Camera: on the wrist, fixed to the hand. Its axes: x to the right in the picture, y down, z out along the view.
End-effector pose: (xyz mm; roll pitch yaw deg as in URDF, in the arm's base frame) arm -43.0 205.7 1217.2 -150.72 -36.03 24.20
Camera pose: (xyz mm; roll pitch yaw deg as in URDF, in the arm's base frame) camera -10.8 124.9 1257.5 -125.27 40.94 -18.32
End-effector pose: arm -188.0 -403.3 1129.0 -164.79 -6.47 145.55
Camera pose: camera -156.9 -332.6 1185.9 -169.34 44.09 67.13
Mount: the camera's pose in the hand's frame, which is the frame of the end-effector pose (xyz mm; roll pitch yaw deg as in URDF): 20.7 58.8 -72.9 0.08 -29.88 85.71
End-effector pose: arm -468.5 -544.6 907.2 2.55 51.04 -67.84
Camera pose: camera -426.8 -482.7 847.0 54.33 -16.66 -6.38
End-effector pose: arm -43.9 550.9 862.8 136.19 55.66 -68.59
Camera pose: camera -4.0 471.2 898.3 121.27 -4.66 -145.01
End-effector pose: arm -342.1 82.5 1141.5 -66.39 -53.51 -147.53
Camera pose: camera -432.1 76.5 1108.7 -61.96 17.48 -90.22
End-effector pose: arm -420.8 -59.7 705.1 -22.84 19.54 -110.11
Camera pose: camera -392.8 -58.7 613.4 17.99 -5.43 -26.02
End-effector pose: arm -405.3 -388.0 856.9 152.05 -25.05 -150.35
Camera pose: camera -396.6 -362.6 949.0 -156.94 0.23 123.87
